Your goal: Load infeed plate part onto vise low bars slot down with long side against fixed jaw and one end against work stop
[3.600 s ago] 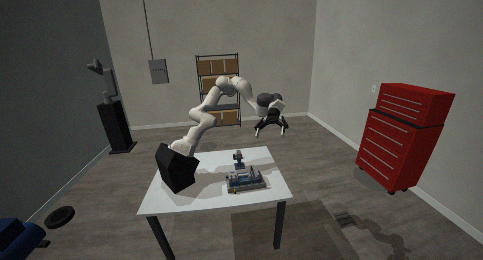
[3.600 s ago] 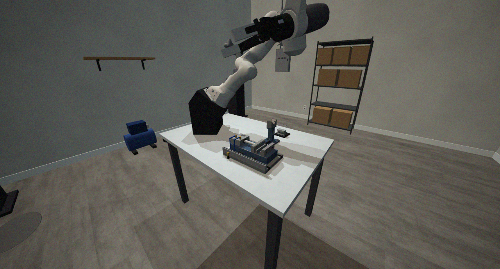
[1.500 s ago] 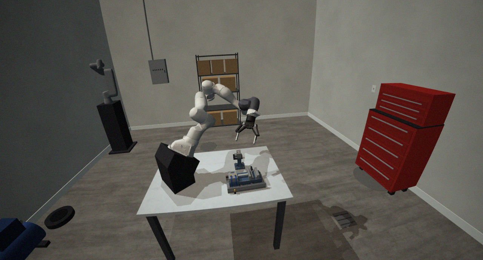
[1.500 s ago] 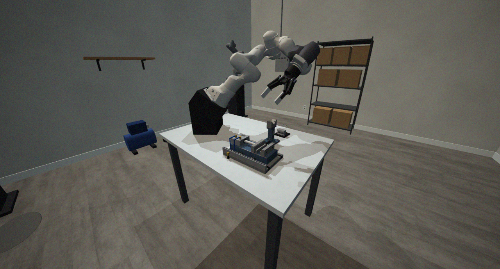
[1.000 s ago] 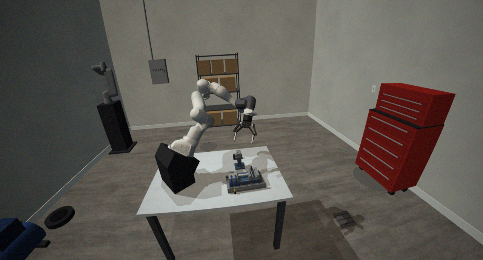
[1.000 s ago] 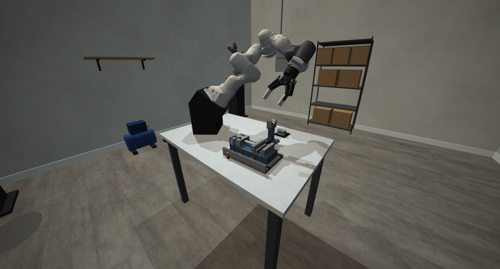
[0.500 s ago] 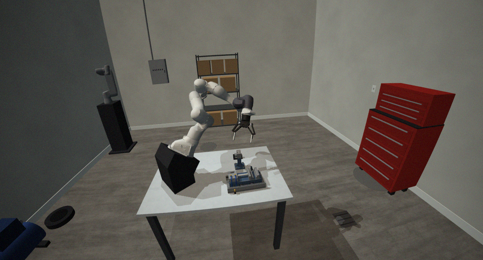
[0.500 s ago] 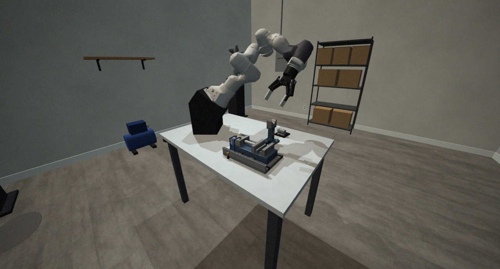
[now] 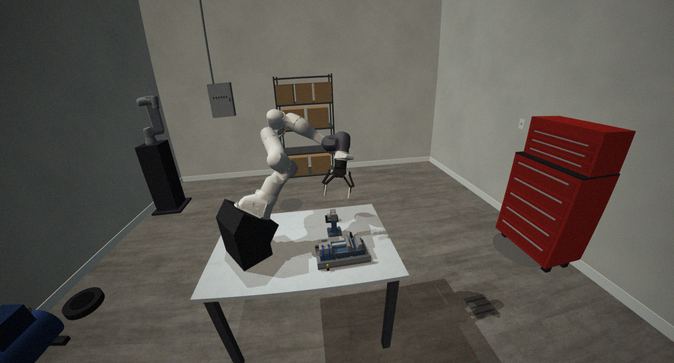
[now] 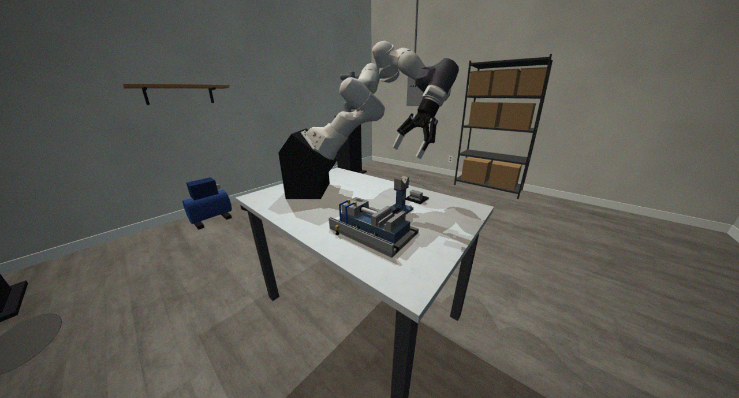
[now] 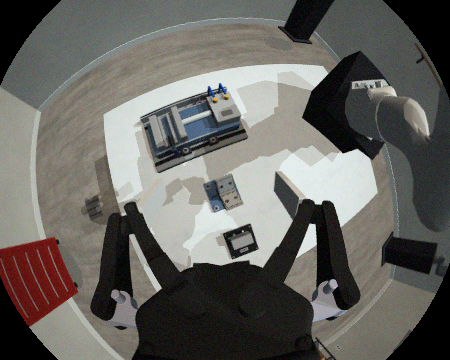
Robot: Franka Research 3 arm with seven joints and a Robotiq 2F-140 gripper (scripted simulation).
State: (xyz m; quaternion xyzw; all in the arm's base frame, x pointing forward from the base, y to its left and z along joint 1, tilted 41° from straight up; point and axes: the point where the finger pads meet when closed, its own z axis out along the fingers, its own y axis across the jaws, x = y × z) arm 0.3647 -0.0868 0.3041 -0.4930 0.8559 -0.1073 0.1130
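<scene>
The part lies 26 cm below my hand, 16 cm to the left of it and 2 cm behind it. Round my hand: black infeed plate 28 cm below, 18 cm to the left, 2 cm behind.
</scene>
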